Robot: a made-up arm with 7 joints. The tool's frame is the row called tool.
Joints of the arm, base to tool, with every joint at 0 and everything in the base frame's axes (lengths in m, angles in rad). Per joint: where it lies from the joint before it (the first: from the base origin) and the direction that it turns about. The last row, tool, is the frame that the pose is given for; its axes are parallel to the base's.
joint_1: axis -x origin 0 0 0.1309
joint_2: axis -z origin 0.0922 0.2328 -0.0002
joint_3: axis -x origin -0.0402 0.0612 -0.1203
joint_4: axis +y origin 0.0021 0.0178 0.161
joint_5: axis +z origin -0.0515 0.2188 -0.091
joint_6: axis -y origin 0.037 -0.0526 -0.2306
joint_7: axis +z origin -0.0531 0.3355 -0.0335
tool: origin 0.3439 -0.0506 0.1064
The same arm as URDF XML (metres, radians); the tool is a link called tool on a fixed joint. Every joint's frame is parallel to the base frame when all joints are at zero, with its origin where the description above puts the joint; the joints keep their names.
<robot name="arm">
  <link name="base"/>
  <link name="link1"/>
  <link name="link2"/>
  <link name="link3"/>
  <link name="link4"/>
  <link name="link5"/>
  <link name="link6"/>
  <link name="link7"/>
  <link name="tool"/>
  <joint name="joint_1" type="continuous">
    <parent link="base"/>
    <child link="link1"/>
    <origin xyz="0 0 0.1309"/>
    <axis xyz="-1 0 0"/>
  </joint>
  <joint name="joint_2" type="continuous">
    <parent link="link1"/>
    <child link="link2"/>
    <origin xyz="0.0922 0.2328 -0.0002"/>
    <axis xyz="0 0 -1"/>
  </joint>
  <joint name="joint_3" type="continuous">
    <parent link="link2"/>
    <child link="link3"/>
    <origin xyz="-0.0402 0.0612 -0.1203"/>
    <axis xyz="-1 0 0"/>
  </joint>
  <joint name="joint_4" type="continuous">
    <parent link="link3"/>
    <child link="link4"/>
    <origin xyz="0.0021 0.0178 0.161"/>
    <axis xyz="0 1 0"/>
  </joint>
  <joint name="joint_5" type="continuous">
    <parent link="link4"/>
    <child link="link5"/>
    <origin xyz="-0.0515 0.2188 -0.091"/>
    <axis xyz="0 0 1"/>
  </joint>
  <joint name="joint_6" type="continuous">
    <parent link="link5"/>
    <child link="link6"/>
    <origin xyz="0.037 -0.0526 -0.2306"/>
    <axis xyz="0 -1 0"/>
  </joint>
  <joint name="joint_7" type="continuous">
    <parent link="link6"/>
    <child link="link7"/>
    <origin xyz="-0.0531 0.3355 -0.0335"/>
    <axis xyz="0 0 1"/>
  </joint>
  <joint name="tool_joint" type="fixed">
    <parent link="link7"/>
    <child link="tool"/>
    <origin xyz="0.3439 -0.0506 0.1064"/>
  </joint>
</robot>

